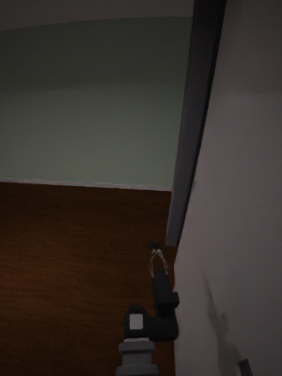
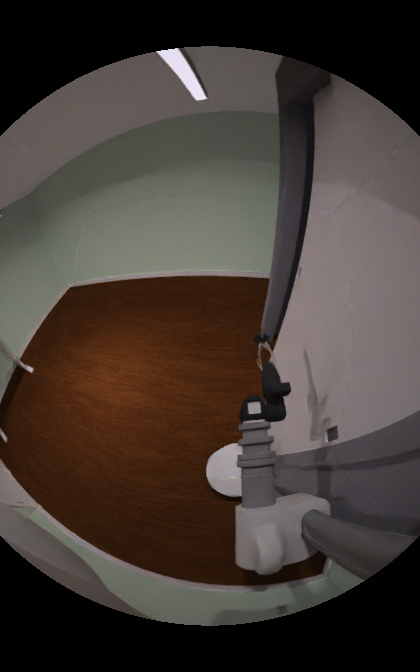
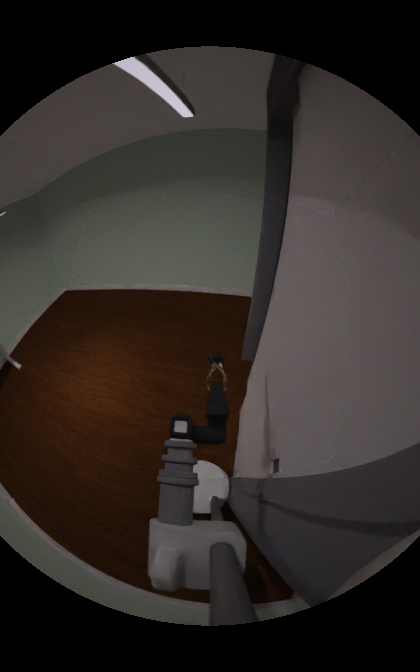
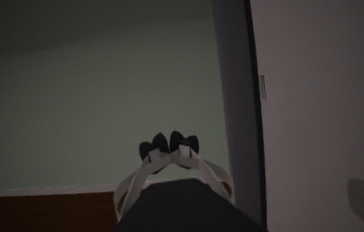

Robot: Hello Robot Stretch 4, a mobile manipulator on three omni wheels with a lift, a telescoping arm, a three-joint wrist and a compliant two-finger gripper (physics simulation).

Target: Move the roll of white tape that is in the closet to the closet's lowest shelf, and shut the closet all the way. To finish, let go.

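Observation:
My gripper is shut, its dark fingertips together with nothing visible between them. A tall dark grey panel stands upright just right of and beyond the fingers. A broad pale surface adjoins it on the right. These look like parts of the closet; whether it is fully shut cannot be told. The roll of white tape and the lowest shelf do not show.
A small dark rectangular fitting is on the pale surface. A grey surface lies at the lower right, close to my arm. A green wall stands beyond the brown floor.

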